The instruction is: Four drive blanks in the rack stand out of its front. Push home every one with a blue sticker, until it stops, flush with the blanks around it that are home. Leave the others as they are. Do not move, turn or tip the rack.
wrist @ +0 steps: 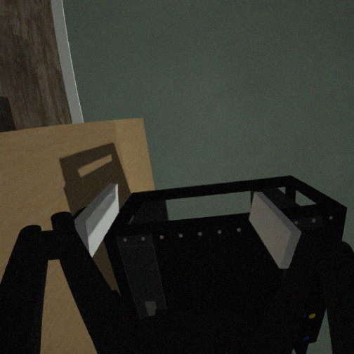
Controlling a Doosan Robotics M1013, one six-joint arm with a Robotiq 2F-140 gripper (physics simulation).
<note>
In view: the gripper [185, 202] and a black rack [151, 257].
</note>
